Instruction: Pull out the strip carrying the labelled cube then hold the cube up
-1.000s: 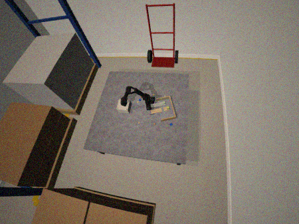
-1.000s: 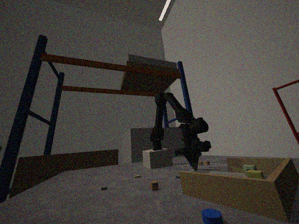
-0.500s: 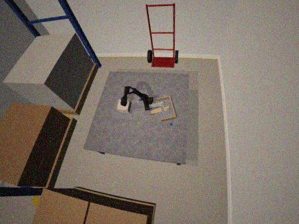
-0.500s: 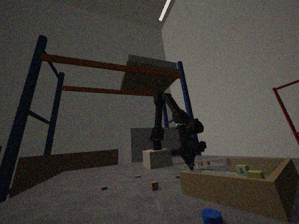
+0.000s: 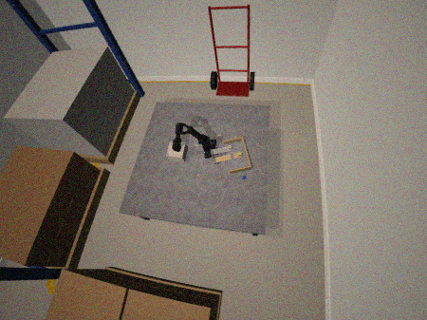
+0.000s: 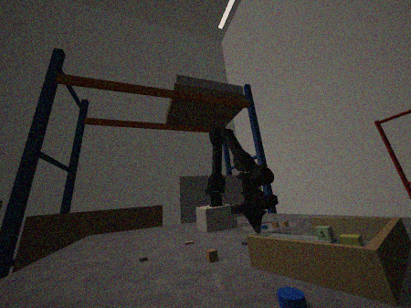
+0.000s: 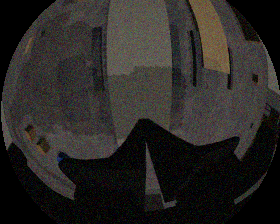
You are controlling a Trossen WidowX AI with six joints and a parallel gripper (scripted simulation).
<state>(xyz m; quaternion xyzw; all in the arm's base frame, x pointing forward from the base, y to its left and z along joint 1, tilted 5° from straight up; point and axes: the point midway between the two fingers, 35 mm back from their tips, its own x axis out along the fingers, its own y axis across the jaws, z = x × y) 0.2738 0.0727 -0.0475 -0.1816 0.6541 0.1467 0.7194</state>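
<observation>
Right now the tan strip is 16 cm ahead of my gripper tip and 2 cm to the right of it.
</observation>
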